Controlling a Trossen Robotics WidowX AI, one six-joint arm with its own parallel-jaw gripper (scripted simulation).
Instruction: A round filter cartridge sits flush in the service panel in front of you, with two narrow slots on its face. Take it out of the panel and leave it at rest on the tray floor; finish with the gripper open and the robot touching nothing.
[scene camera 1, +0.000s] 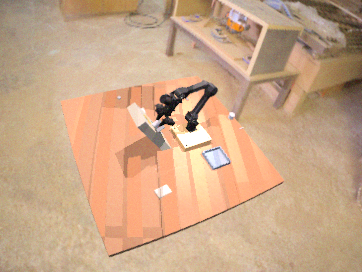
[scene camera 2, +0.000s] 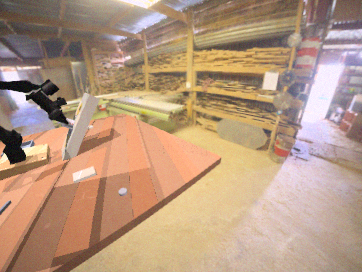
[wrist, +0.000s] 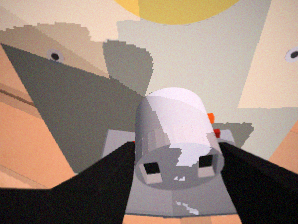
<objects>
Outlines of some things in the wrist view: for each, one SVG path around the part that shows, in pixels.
My gripper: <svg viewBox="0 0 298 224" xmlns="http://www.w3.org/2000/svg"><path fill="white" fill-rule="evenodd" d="M219 142L218 144L224 159L224 166L220 172L221 177L237 210L241 223L298 224L298 173L295 174L260 156L248 153L226 142ZM135 142L126 142L85 169L82 173L76 174L51 189L0 187L0 224L122 224L133 182Z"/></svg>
A round filter cartridge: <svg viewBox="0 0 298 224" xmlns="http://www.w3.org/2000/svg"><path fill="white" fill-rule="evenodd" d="M184 88L164 88L150 93L139 103L136 109L135 141L131 141L135 142L135 175L141 183L154 189L173 191L199 186L214 178L221 172L224 166L222 151L217 138L220 138L221 131L220 129L213 130L211 125L215 119L213 113L207 114L199 96Z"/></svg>
</objects>
